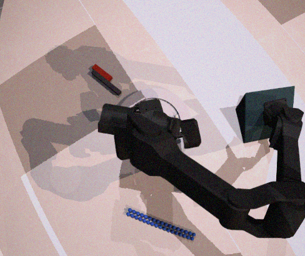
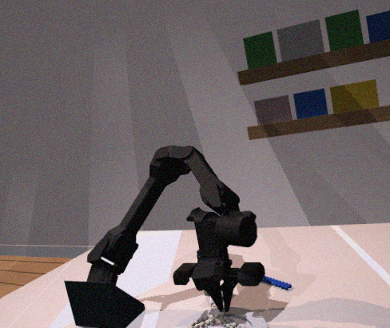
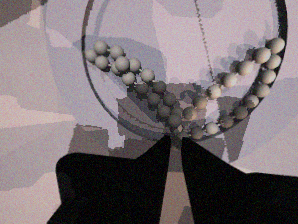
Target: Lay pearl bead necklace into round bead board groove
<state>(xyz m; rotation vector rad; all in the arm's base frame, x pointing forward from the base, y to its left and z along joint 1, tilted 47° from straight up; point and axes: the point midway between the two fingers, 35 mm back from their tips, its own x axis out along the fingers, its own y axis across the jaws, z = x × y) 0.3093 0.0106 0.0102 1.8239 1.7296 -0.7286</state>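
Right now my gripper tip is 60 mm to the left of the round bead board and 10 mm above it. Round my gripper tip: small beige cube: 120 mm to the left, 80 mm behind; grey block: 230 mm to the right, 110 mm ahead, 20 mm below.
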